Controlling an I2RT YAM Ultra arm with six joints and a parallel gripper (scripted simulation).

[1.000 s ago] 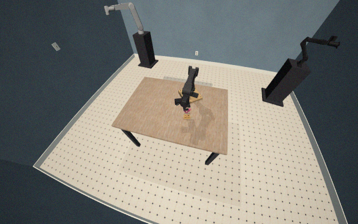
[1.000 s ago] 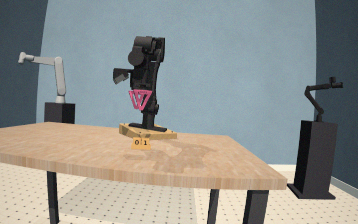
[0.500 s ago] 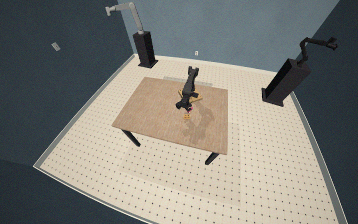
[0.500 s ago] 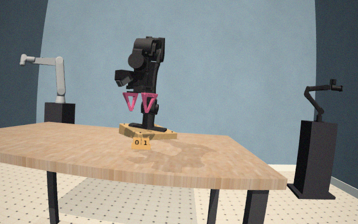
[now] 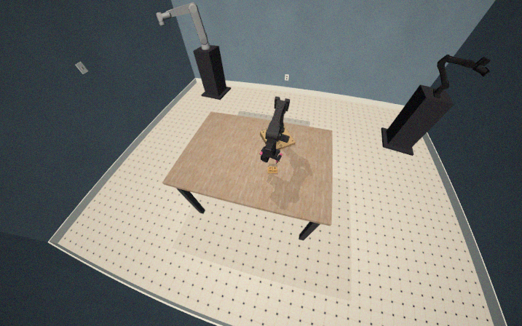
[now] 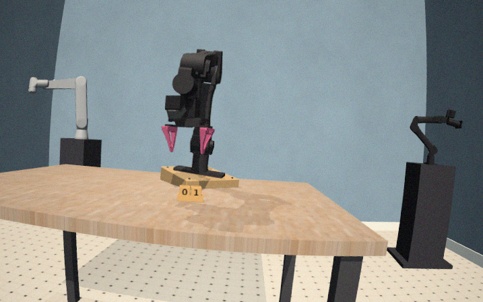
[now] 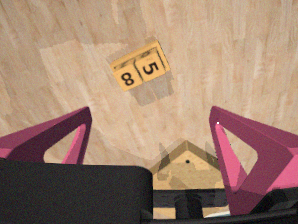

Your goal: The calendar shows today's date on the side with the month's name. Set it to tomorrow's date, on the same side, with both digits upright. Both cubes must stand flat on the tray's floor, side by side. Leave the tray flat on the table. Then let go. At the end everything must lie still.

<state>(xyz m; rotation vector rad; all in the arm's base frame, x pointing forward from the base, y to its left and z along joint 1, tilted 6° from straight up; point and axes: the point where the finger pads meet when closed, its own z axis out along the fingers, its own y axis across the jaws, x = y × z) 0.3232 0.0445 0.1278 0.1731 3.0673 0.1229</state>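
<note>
Now: the digit cube 12 cm below my hand. From my hand the other things lie so: tan tray (13 cm below, 2 cm to the left, 1 cm behind).
</note>
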